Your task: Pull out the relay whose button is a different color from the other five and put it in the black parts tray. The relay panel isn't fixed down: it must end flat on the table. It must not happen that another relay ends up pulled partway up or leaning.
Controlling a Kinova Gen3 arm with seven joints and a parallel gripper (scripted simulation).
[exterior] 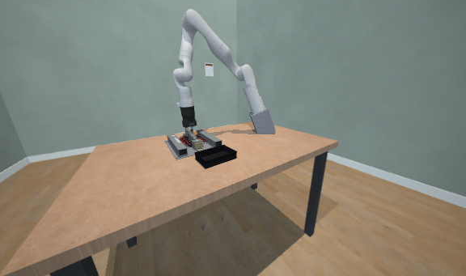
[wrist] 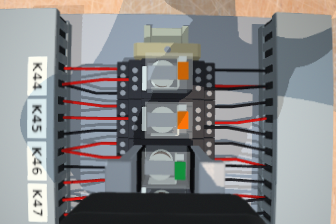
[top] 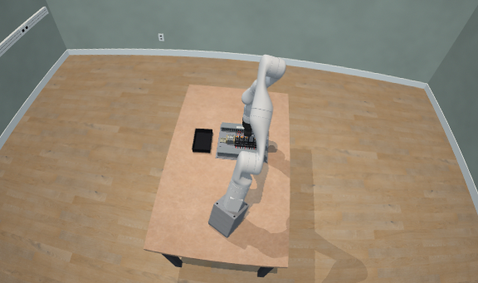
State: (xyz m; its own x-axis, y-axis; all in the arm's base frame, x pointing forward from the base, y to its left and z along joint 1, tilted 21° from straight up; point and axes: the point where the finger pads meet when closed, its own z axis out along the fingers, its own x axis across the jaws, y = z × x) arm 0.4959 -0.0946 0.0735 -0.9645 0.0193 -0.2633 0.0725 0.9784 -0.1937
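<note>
The relay panel is 5 cm to the left of my hand and 4 cm below it. From my hand the other things lie so: black parts tray (30 cm to the left, 5 cm below).
</note>
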